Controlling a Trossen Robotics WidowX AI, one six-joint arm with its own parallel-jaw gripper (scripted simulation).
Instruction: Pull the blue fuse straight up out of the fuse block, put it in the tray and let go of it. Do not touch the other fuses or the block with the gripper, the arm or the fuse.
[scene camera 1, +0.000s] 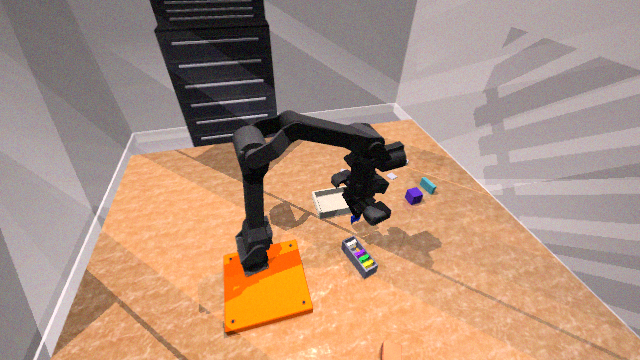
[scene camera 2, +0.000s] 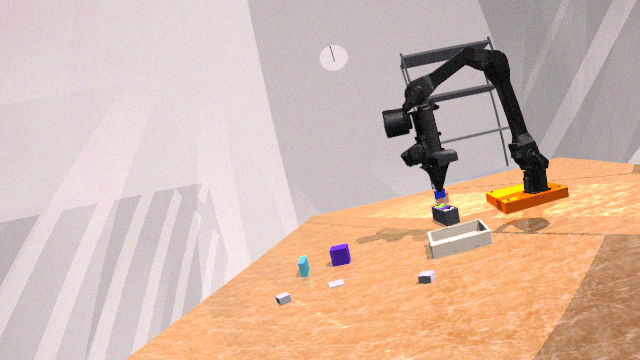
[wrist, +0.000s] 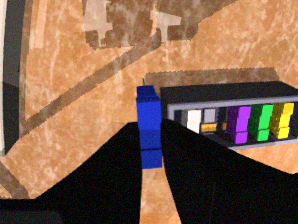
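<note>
My gripper (scene camera 1: 355, 216), also visible as the gripper (scene camera 2: 439, 191) and the gripper (wrist: 149, 131), holds a blue fuse (wrist: 148, 103). A pale tray (scene camera 2: 470, 235) is visible too, and scene camera 1 likewise shows the tray (scene camera 1: 329, 202).
</note>
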